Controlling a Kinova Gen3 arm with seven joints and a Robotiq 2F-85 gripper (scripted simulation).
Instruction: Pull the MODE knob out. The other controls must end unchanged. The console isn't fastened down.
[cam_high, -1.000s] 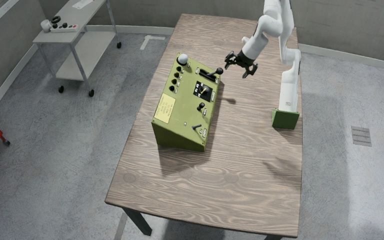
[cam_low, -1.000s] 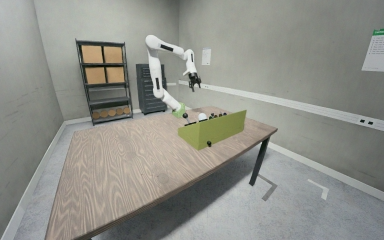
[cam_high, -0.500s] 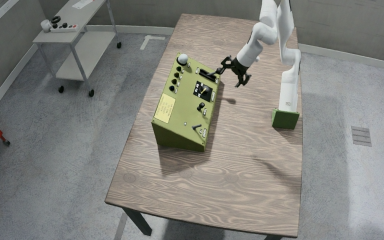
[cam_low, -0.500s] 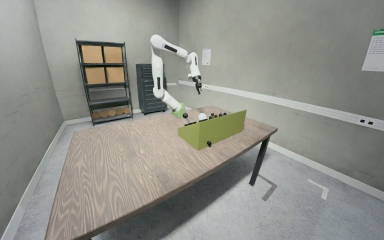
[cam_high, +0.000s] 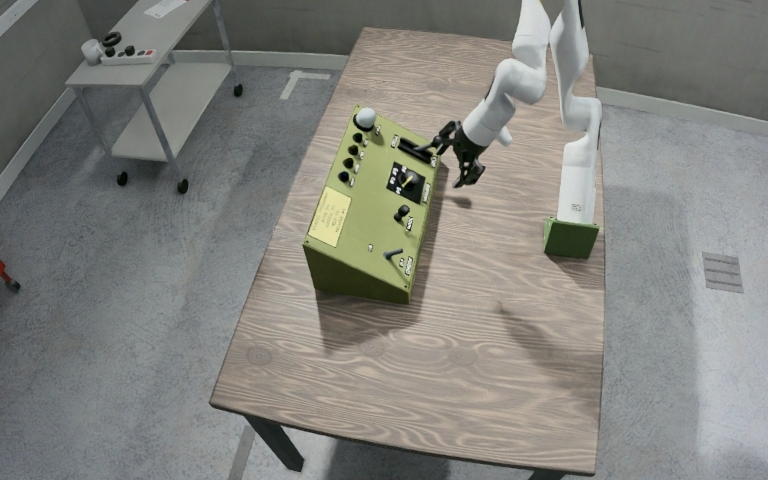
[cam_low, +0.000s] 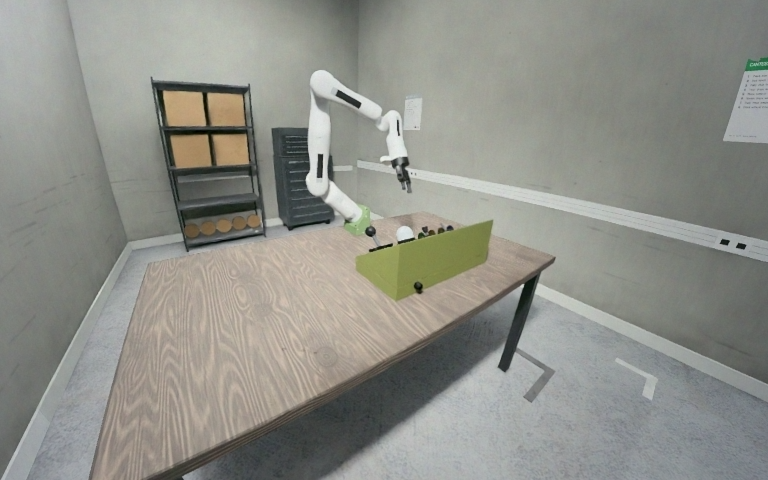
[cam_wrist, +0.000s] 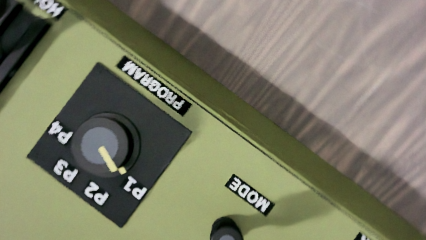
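My gripper is now 11 cm short of the black mode knob, 2 cm to the right of it and 16 cm above it. Round my hand: rotary selector 11 cm ahead, 9 cm to the right, 17 cm below; ball-topped slider lever 8 cm ahead, 22 cm to the right, 15 cm below; toggle 11 cm ahead, 14 cm to the left, 16 cm below.
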